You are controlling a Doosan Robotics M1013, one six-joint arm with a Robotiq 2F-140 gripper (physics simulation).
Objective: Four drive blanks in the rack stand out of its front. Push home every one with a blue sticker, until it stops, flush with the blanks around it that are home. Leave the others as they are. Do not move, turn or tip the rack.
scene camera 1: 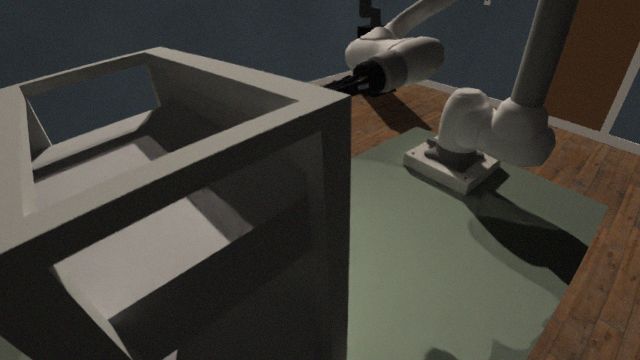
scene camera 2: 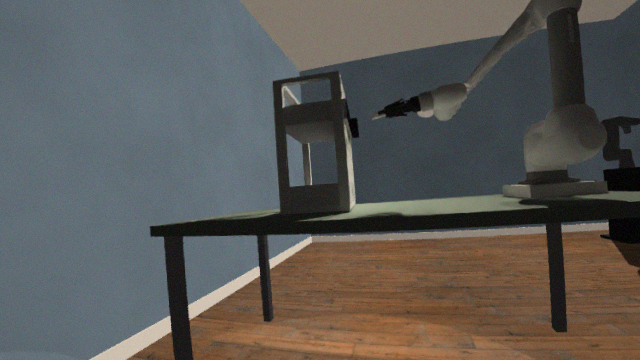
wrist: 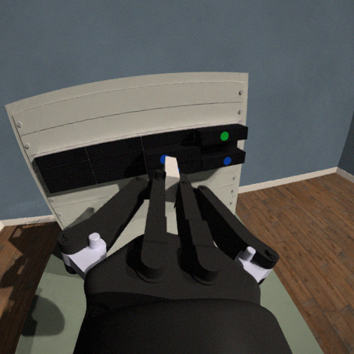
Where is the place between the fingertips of my gripper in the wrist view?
168,166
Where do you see a pale rack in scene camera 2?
At 329,120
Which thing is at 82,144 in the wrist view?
A pale rack.
